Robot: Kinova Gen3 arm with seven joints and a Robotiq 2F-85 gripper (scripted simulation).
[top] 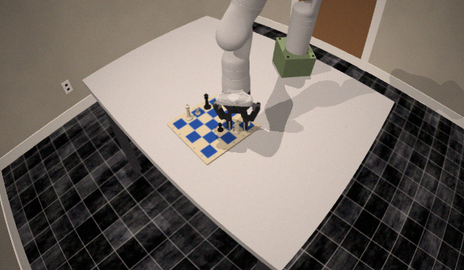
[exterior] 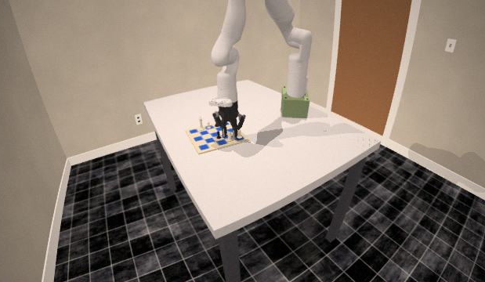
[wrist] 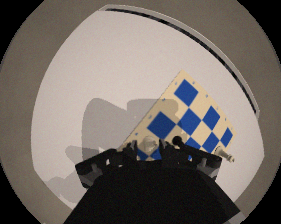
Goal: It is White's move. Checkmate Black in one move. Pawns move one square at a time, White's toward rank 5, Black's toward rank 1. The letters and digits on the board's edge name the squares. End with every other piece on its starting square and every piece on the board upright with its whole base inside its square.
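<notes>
My hand is 3 cm short of the black pawn, 4 cm to the left of it and 2 cm above it. The rest, counted from my hand: white pawn: 4 cm ahead, 15 cm to the right, 2 cm below; chessboard: 3 cm ahead, 8 cm to the right, 4 cm below; tall black piece: 1 cm behind, 15 cm to the right.
</notes>
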